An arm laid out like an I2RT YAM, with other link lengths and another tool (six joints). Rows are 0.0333 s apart.
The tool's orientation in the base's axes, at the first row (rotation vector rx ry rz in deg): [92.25, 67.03, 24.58]
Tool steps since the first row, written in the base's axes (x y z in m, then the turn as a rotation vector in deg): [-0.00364, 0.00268, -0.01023, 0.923, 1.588, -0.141]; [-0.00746, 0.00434, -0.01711, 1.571, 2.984, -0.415]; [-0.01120, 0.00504, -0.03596, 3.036, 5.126, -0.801]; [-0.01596, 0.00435, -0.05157, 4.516, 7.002, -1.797]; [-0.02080, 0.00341, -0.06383, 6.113, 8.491, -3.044]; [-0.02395, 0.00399, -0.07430, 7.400, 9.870, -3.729]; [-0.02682, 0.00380, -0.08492, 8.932, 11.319, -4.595]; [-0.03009, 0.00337, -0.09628, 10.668, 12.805, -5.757]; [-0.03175, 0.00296, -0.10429, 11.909, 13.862, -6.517]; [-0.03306, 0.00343, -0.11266, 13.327, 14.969, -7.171]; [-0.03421, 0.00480, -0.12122, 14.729, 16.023, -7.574]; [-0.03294, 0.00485, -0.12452, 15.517, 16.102, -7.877]
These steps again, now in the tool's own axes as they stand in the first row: [0.00339, -0.01066, -0.00024, 1.805, 0.357, -0.093]; [0.00492, -0.01847, -0.00136, 3.358, 0.461, -0.240]; [0.00893, -0.03684, 0.00268, 5.946, 0.873, -0.124]; [0.01042, -0.05287, 0.00545, 8.482, 0.745, 0.379]; [0.01075, -0.06598, 0.00701, 10.813, 0.440, 1.272]; [0.01265, -0.07668, 0.00835, 12.755, 0.481, 1.774]; [0.01406, -0.08741, 0.01036, 14.919, 0.480, 2.494]; [0.01530, -0.09898, 0.01249, 17.287, 0.315, 3.461]; [0.01637, -0.10684, 0.01453, 18.956, 0.260, 4.128]; [0.01845, -0.11482, 0.01651, 20.720, 0.382, 4.862]; [0.02141, -0.12287, 0.01820, 22.363, 0.717, 5.515]; [0.02293, -0.12519, 0.02040, 22.873, 0.822, 6.184]
